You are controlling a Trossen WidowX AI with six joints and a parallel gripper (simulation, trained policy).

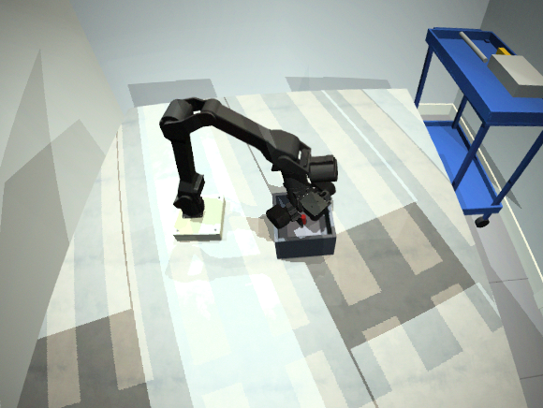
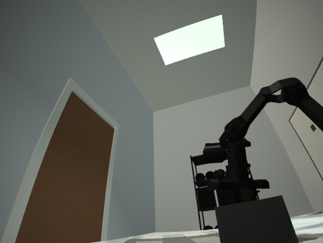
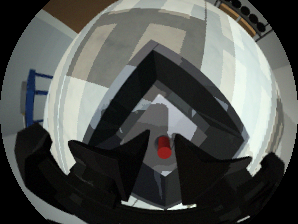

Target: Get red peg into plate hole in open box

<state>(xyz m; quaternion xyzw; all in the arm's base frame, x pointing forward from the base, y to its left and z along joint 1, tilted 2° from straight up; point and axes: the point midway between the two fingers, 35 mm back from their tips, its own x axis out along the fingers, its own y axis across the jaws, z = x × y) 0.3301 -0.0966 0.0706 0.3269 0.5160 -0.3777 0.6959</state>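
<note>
Right now the red peg is 2 cm below my gripper tip, 1 cm to the left of it and 1 cm behind it. Also, from my gripper tip: dark box: 4 cm below, 1 cm to the left, 1 cm behind; pale plate: 2 cm below, 1 cm to the left, 1 cm behind.
</note>
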